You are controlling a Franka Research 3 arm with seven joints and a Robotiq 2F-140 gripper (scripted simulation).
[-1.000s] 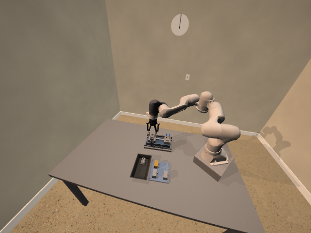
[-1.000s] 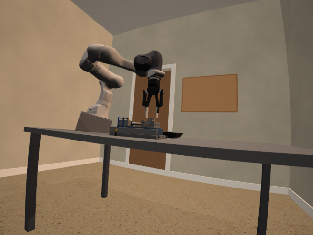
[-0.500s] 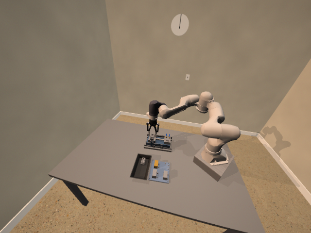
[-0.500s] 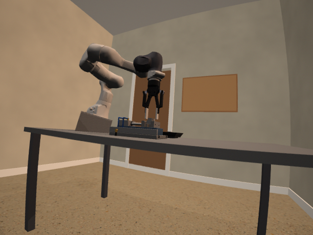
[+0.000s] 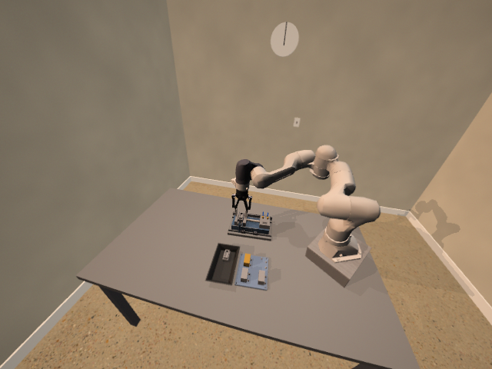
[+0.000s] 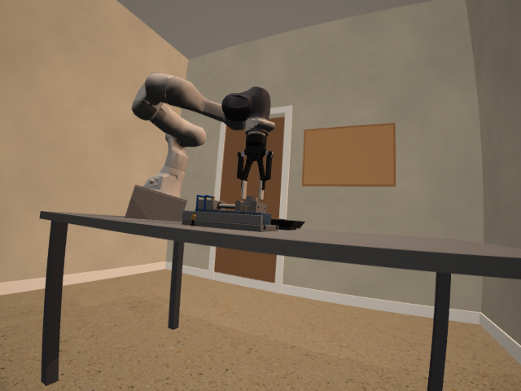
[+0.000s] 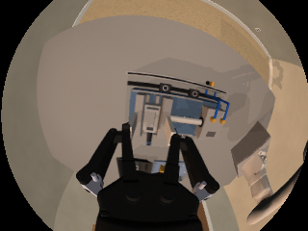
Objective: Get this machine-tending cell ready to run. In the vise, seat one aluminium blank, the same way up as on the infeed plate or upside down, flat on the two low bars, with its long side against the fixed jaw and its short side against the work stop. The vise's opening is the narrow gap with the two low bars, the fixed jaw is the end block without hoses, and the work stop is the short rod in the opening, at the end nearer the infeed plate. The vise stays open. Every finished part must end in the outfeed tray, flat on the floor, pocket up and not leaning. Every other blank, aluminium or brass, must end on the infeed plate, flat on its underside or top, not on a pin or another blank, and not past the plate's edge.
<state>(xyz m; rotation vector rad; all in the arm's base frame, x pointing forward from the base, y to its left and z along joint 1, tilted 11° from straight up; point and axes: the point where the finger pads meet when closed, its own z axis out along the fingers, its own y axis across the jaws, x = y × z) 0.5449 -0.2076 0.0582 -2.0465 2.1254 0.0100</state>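
My hand is 70 mm past the vise and 100 mm above it. From my hand the other things lie so: brass blank: 80 mm behind, 280 mm to the left, 110 mm below.
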